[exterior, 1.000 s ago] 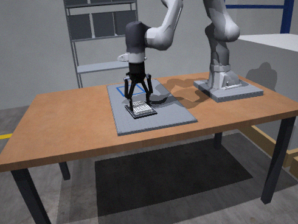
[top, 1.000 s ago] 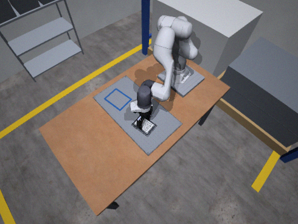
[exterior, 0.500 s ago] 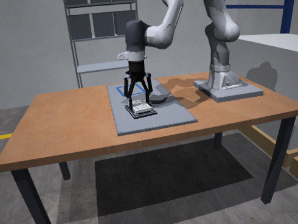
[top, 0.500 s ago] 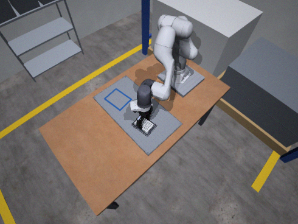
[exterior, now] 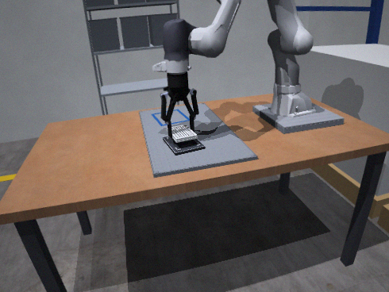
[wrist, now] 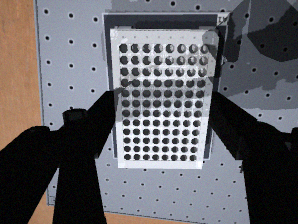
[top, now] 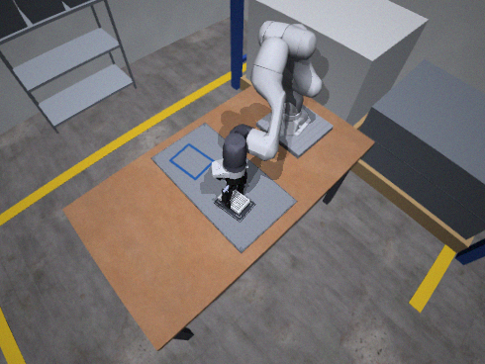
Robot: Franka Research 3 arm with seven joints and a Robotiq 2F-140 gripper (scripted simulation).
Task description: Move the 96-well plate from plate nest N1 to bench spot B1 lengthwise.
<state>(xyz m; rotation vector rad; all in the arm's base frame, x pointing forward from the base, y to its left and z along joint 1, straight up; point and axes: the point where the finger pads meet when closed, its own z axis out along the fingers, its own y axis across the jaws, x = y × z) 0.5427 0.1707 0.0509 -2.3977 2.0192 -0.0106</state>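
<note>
Right now the black plate nest is 60 mm below my hand. From my hand the other things lie so: white 96-well plate: 20 mm below.
</note>
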